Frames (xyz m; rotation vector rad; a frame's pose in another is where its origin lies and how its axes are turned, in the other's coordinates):
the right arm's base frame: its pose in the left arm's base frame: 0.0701 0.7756 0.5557 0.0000 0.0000 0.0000
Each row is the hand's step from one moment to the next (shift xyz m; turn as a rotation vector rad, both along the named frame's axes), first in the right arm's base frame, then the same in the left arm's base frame.
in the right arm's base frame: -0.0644 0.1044 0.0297 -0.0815 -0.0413 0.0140
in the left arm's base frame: -0.0644 0.1044 0.0297 -0.0815 -0.0413 0.0140
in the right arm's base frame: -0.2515 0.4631 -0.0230 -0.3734 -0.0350 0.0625
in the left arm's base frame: -0.2515 0.4631 -0.0230 -0.3734 -0.0350 0.0625
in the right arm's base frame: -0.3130 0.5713 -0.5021 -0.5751 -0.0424 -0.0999
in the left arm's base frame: -0.3130 0.5713 -0.5021 -0.5751 -0.0424 -0.0999
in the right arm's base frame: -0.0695 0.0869 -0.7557 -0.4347 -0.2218 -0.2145
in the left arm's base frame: -0.0695 0.0869 -0.7557 -0.4347 -0.2218 -0.2145
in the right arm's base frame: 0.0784 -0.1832 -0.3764 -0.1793 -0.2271 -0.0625
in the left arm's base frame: 0.0784 -0.1832 -0.3764 -0.1793 -0.2271 -0.0625
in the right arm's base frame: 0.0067 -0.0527 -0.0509 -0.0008 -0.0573 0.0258
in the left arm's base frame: 0.0067 -0.0527 -0.0509 -0.0008 -0.0573 0.0258
